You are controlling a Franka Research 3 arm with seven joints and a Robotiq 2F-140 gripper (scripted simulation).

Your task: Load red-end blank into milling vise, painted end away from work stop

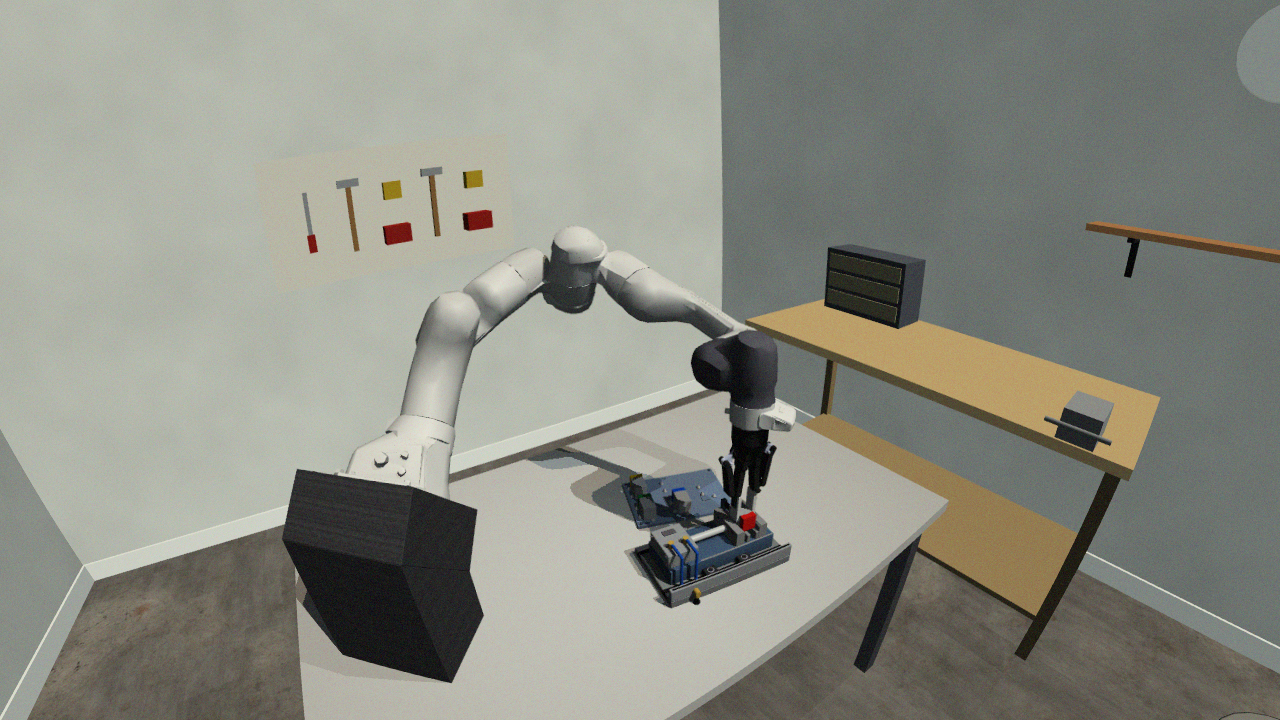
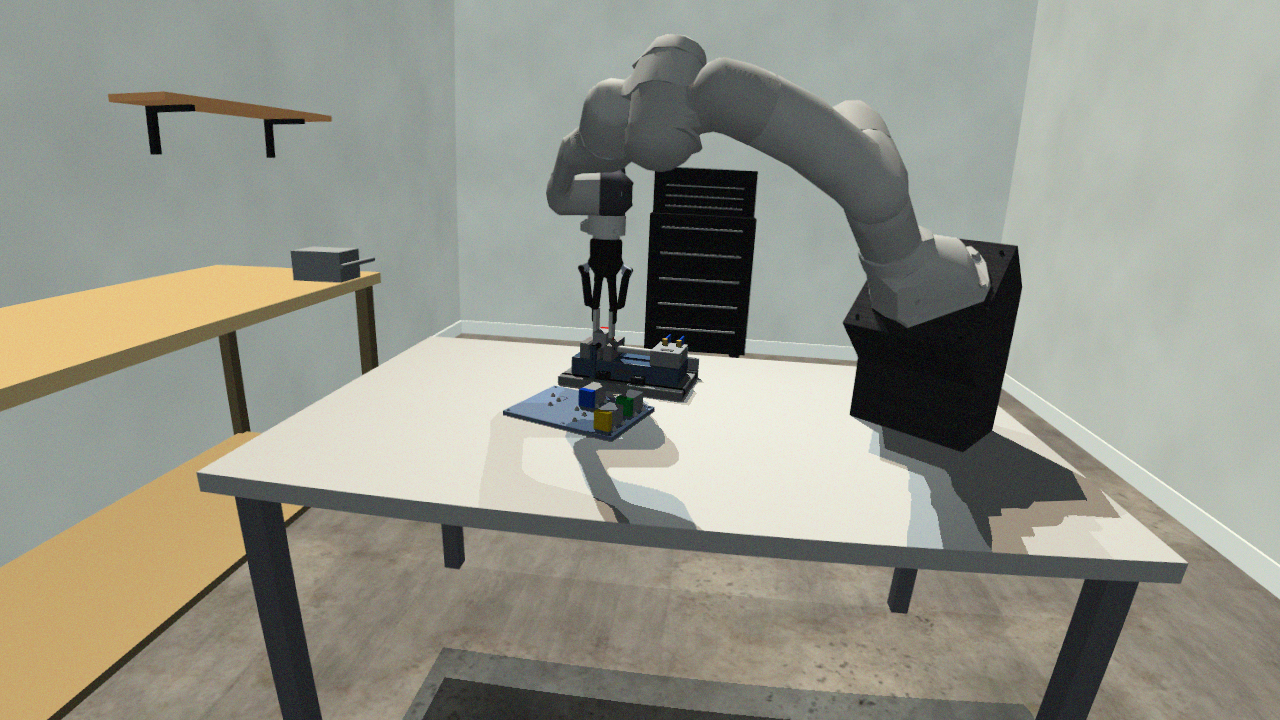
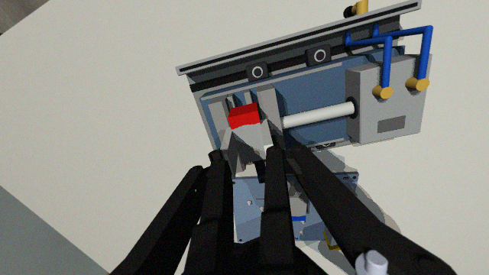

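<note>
The fixed jaw lies 6 cm below my hand, 3 cm ahead of it and 1 cm to the left of it. The rest, counted from my hand: vise (10 cm below, 7 cm behind, 1 cm to the right); then moving jaw (6 cm below, 3 cm behind); then white rod (9 cm behind, 6 cm below, 1 cm to the right).
</note>
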